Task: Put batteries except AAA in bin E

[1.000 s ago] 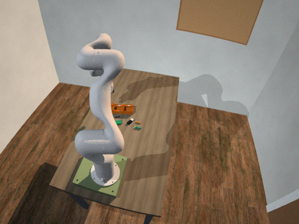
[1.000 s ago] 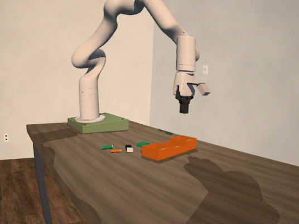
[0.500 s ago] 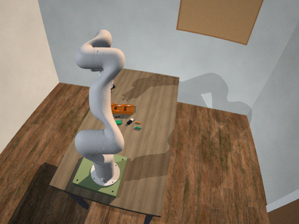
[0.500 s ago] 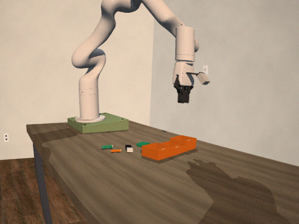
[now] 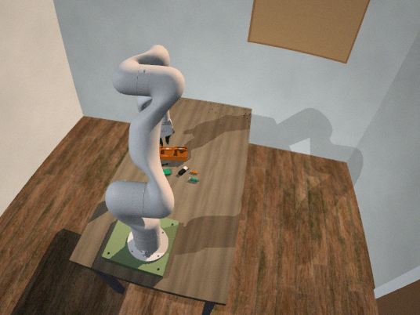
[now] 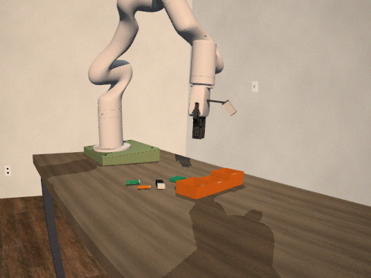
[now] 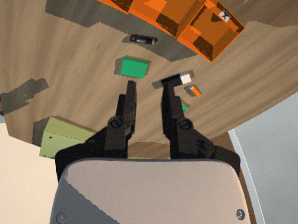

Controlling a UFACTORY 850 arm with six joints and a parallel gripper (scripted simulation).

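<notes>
My gripper is now 180 mm to the left of the green battery, 170 mm above it and 110 mm past it. Round my hand: flat green block: 170 mm below, 70 mm behind, 20 mm to the right; then small black cylinder: 170 mm below, 10 mm behind; then orange bin row: 160 mm below, 70 mm ahead, 10 mm to the left.
</notes>
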